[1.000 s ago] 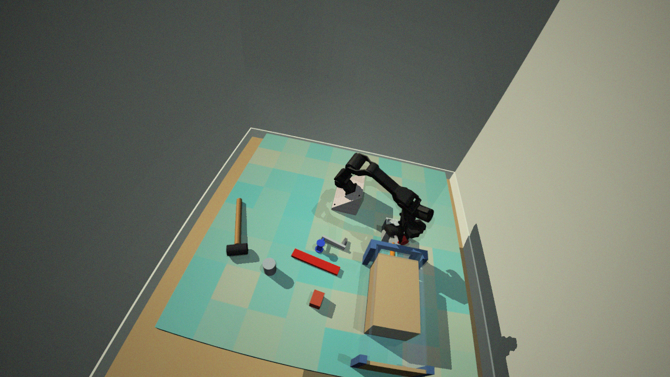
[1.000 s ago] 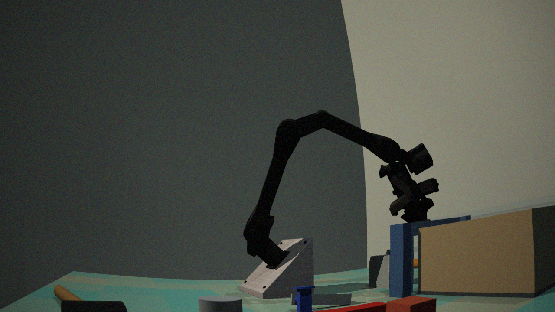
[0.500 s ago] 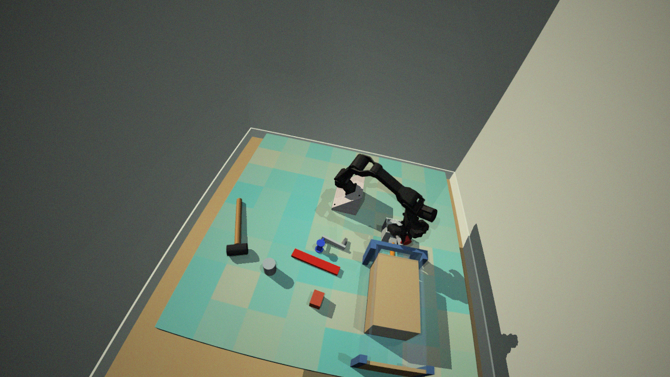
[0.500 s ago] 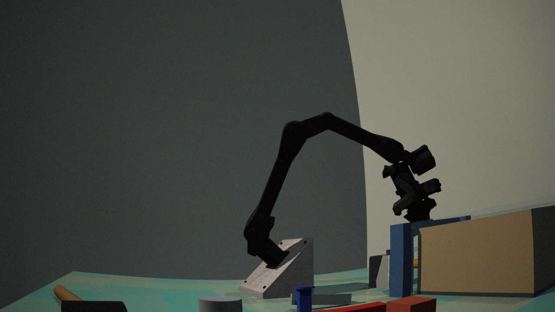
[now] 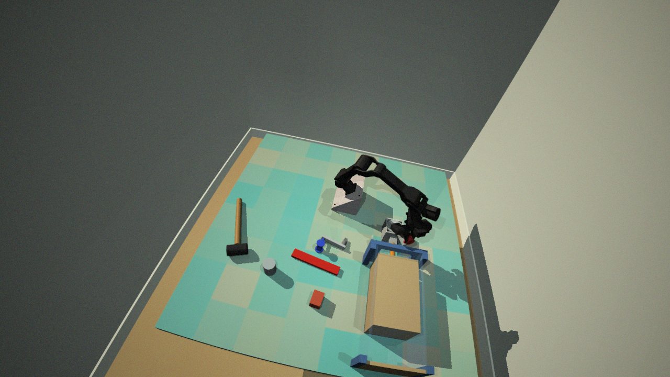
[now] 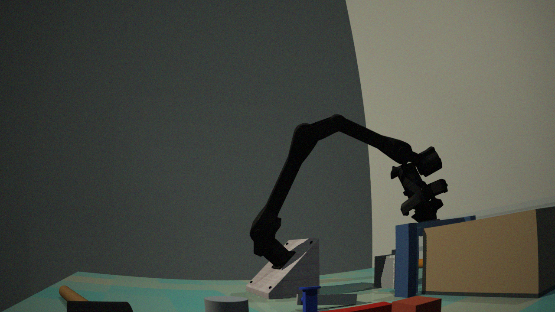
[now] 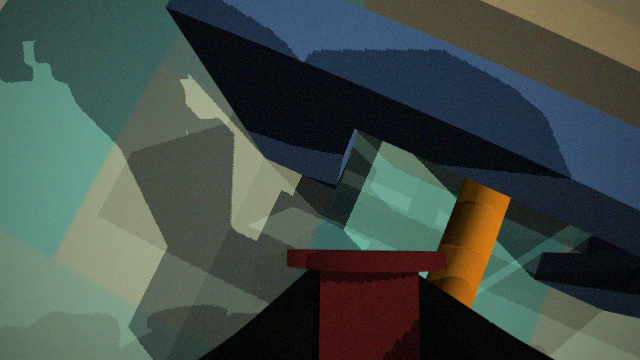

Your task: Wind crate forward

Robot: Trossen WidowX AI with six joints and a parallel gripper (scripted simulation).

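The winch handle is 5 cm behind my gripper tip, 3 cm to the right of it and 3 cm below it. From my gripper tip the other things lie so: red knob 2 cm behind, 1 cm to the right; then blue steel frame 5 cm to the right, 5 cm ahead, 3 cm below; then grey winch 12 cm behind, 10 cm below, 6 cm to the right.
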